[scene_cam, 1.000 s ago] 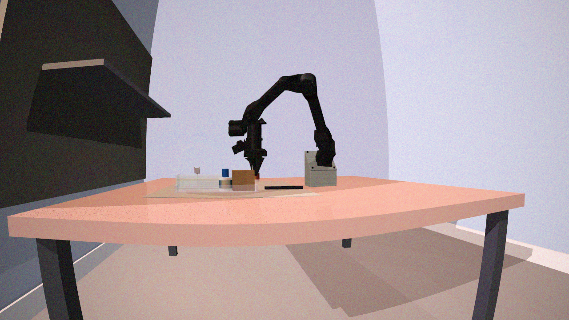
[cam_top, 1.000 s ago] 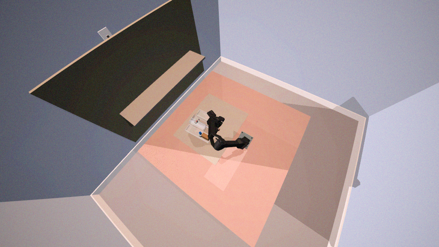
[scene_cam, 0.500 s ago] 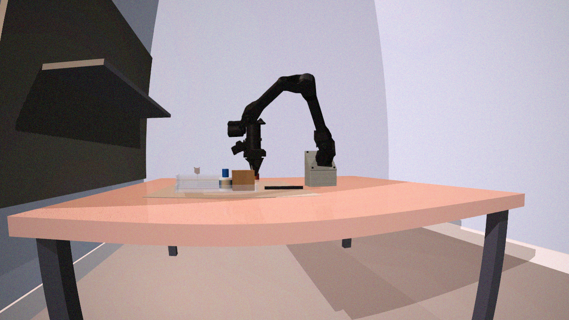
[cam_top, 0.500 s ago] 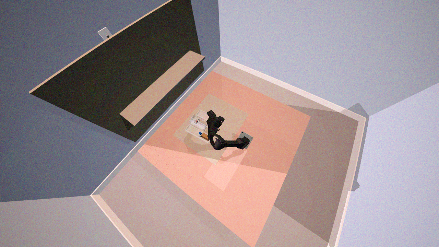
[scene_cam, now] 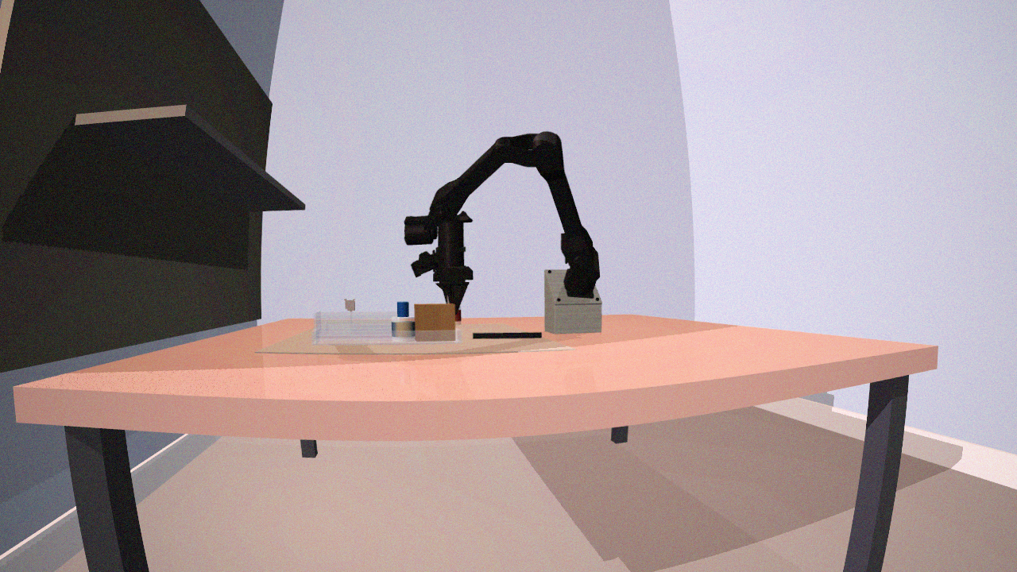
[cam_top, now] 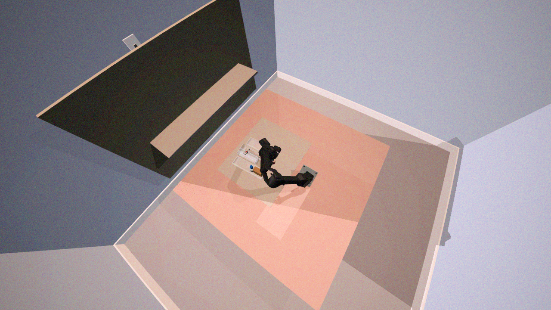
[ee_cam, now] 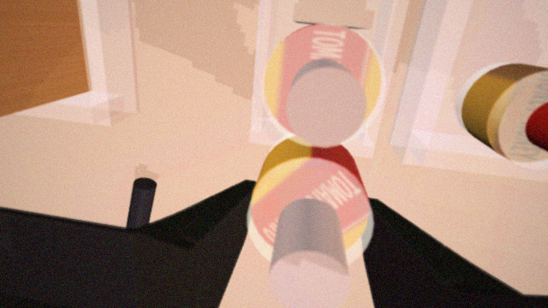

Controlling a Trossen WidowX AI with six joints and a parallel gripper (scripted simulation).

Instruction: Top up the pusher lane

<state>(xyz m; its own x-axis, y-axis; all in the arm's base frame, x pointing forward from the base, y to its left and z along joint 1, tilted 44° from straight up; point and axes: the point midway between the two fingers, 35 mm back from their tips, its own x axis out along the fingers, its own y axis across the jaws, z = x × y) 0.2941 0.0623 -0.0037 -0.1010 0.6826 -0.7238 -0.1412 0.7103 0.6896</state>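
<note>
My gripper tip is 14 cm to the right of the brown box, 4 cm short of it and 1 cm above it. Round my gripper tip: black strip (11 cm behind, 8 cm to the left, 4 cm below); then shelf (55 cm ahead, 32 cm above, 2 cm to the left).
</note>
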